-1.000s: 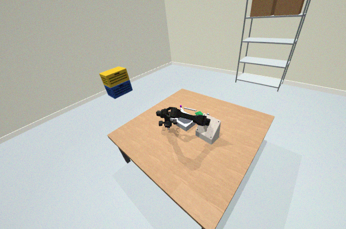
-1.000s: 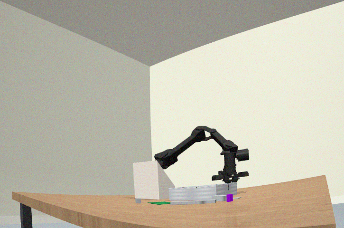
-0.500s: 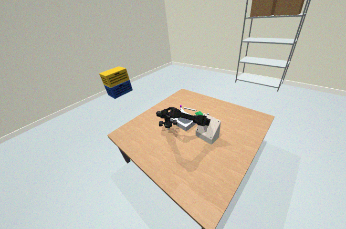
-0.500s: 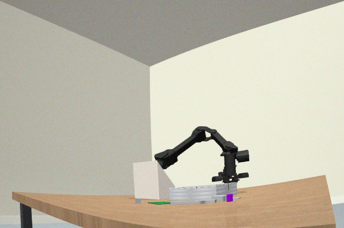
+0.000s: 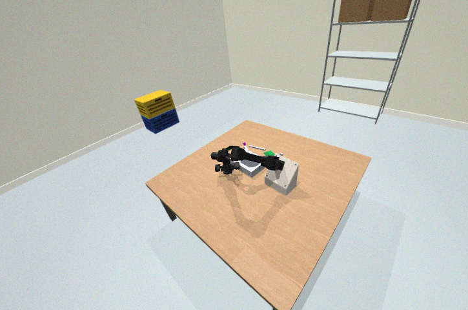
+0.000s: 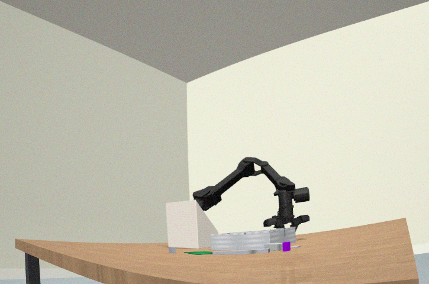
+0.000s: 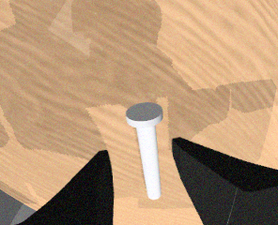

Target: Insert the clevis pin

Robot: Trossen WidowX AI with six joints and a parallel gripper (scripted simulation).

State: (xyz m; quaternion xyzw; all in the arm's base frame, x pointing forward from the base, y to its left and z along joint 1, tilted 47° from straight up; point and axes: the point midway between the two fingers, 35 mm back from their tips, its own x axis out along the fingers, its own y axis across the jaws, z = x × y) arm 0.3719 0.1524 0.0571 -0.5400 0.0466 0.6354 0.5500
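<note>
The steel clevis pin is right at my gripper tip. From my gripper tip the other things lie so: steel tray: 70 mm behind, 170 mm to the right, 40 mm above; then flat grey piece: 140 mm ahead, 310 mm to the right; then aluminium disc: 90 mm behind, 170 mm to the right, 60 mm above.
</note>
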